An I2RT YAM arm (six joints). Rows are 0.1 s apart.
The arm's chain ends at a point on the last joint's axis. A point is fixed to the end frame.
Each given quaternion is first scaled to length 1.
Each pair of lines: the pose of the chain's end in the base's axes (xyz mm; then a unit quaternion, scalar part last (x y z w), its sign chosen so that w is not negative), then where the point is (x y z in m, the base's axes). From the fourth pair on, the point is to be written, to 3 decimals.
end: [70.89, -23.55, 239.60, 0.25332, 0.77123, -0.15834, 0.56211]
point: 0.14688 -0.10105 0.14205
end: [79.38, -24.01, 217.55, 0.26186, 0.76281, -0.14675, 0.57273]
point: 0.15863 -0.09970 0.12119
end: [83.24, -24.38, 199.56, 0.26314, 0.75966, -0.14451, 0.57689]
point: 0.16361 -0.09989 0.10398
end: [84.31, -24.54, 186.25, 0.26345, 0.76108, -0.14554, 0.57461]
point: 0.164 -0.100 0.090
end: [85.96, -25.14, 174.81, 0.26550, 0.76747, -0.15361, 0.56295]
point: 0.162 -0.102 0.077
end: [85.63, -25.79, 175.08, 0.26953, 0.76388, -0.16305, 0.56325]
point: 0.160 -0.105 0.078
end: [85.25, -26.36, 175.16, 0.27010, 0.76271, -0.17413, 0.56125]
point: 0.158 -0.108 0.079
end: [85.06, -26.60, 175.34, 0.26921, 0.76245, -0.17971, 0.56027]
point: 0.157 -0.110 0.079
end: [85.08, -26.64, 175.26, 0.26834, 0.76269, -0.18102, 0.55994]
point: 0.157 -0.110 0.079
